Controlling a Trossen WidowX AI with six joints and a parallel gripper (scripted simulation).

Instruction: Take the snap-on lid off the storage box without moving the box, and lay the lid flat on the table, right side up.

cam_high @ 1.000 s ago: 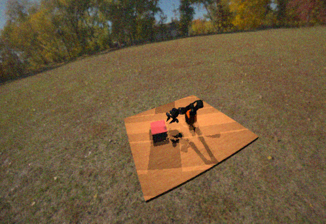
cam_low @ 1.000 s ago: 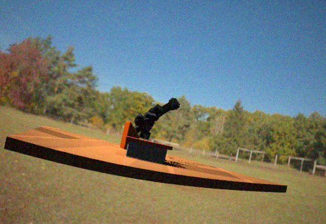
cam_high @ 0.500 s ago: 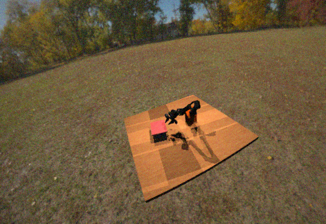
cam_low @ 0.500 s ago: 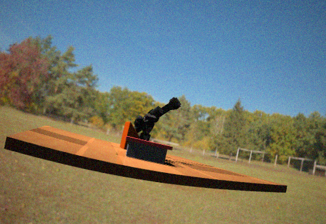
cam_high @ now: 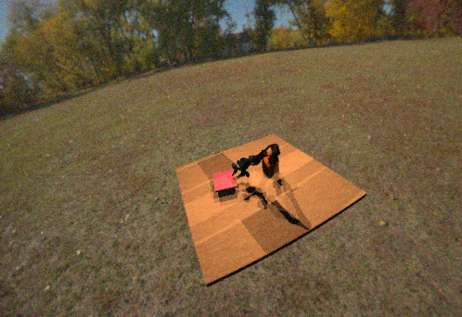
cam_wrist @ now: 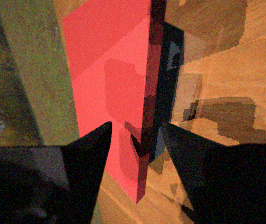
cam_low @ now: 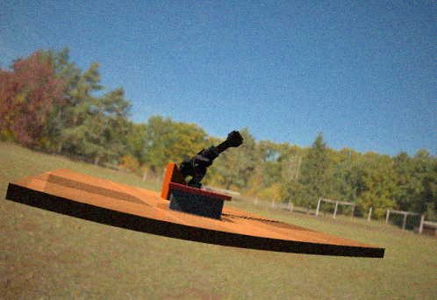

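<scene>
The red lid lies 90 mm ahead of my gripper tip, 20 mm to the right of it and 10 mm below it. The rest, counted from my gripper tip: blue-grey storage box (90 mm ahead, 50 mm below, 20 mm to the right).
</scene>
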